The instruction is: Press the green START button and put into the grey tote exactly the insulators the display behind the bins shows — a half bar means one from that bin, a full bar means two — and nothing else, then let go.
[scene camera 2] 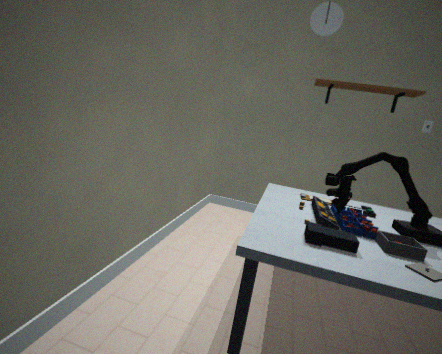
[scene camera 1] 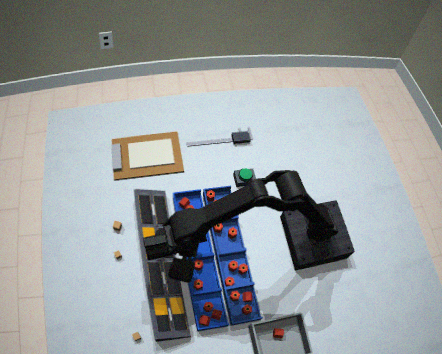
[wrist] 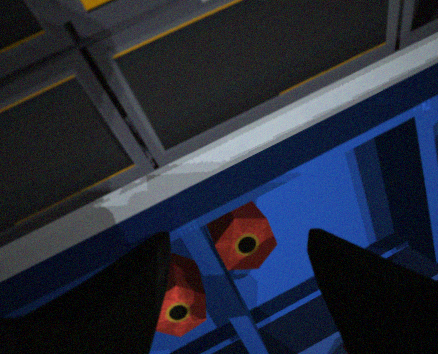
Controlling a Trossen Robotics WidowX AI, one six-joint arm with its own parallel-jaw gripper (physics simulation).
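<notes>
My gripper (scene camera 2: pixel 340 206) (wrist: pixel 239 241) is open and empty, fingers down over the display-side row of blue bins (scene camera 1: pixel 227 244) (wrist: pixel 315 200). In the wrist view a red insulator (wrist: pixel 262 250) lies between and below the fingertips; across a divider, another red insulator (wrist: pixel 187 295) is partly behind the left finger. In scene camera 1 the arm hides the fingers. The display (scene camera 1: pixel 151 193) shows yellow half bars (scene camera 1: pixel 160 306) (scene camera 1: pixel 177 305) in the last row and a yellow bar (scene camera 1: pixel 148 232), partly covered, in the second. The grey tote (scene camera 1: pixel 275 320) (scene camera 2: pixel 400 245) holds a red piece (scene camera 1: pixel 278 333). The green button (scene camera 1: pixel 245 174) stands beyond the bins.
The arm's base (scene camera 1: pixel 320 240) stands right of the bins. A clipboard (scene camera 1: pixel 177 150) and a caliper (scene camera 1: pixel 241 137) lie at the back. Small tan cubes (scene camera 1: pixel 117 225) (scene camera 1: pixel 117 255) (scene camera 1: pixel 137 336) lie left of the display. A black box (scene camera 2: pixel 331 237) stands near the table's edge.
</notes>
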